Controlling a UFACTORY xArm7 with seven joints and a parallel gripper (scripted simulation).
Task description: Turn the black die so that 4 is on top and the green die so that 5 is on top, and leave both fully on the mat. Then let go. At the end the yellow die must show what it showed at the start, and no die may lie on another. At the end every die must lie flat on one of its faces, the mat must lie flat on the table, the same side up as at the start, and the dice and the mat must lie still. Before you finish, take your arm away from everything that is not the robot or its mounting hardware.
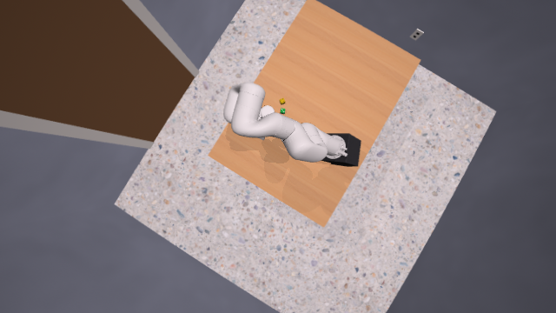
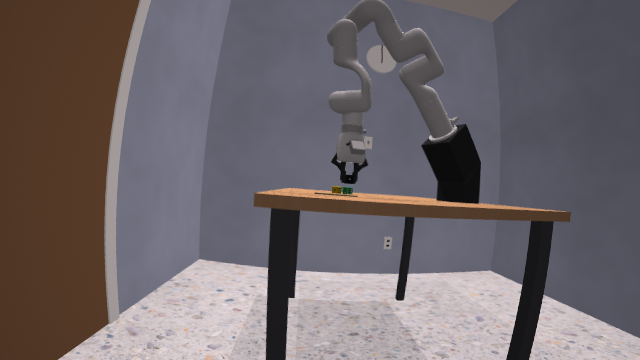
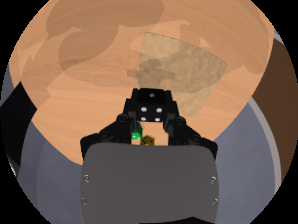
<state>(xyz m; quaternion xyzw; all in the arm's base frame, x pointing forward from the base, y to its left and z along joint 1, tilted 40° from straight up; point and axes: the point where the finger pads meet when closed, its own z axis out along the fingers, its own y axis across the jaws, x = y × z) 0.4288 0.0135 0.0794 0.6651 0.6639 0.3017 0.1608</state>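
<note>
Now: hand 4 cm short of the tan mat and 6 cm above it. The rest, counted from my hand: yellow die: 2 cm ahead, 18 cm to the right, 5 cm below; then black die: 1 cm below; then green die: 2 cm behind, 13 cm to the right, 5 cm below.
</note>
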